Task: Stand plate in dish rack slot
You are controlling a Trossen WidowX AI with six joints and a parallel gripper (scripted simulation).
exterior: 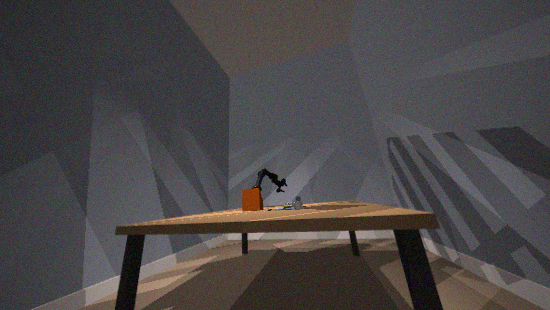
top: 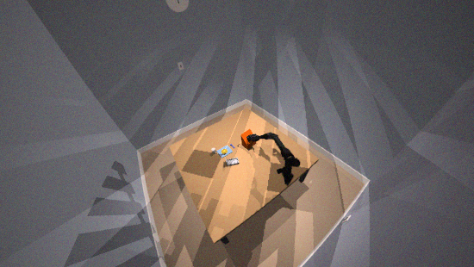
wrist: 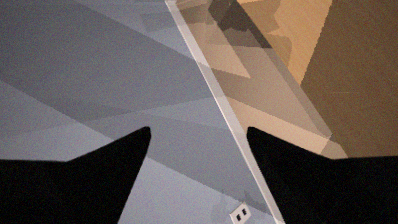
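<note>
Right now my gripper tip is 140 mm short of the yellow plate, 770 mm to the left of it and 170 mm above it. Also, from my gripper tip: blue spoon (20 mm ahead, 800 mm to the right, 180 mm below); grey dish rack (150 mm ahead, 590 mm to the right, 160 mm below); white cup (240 mm ahead, 860 mm to the right, 160 mm below).
</note>
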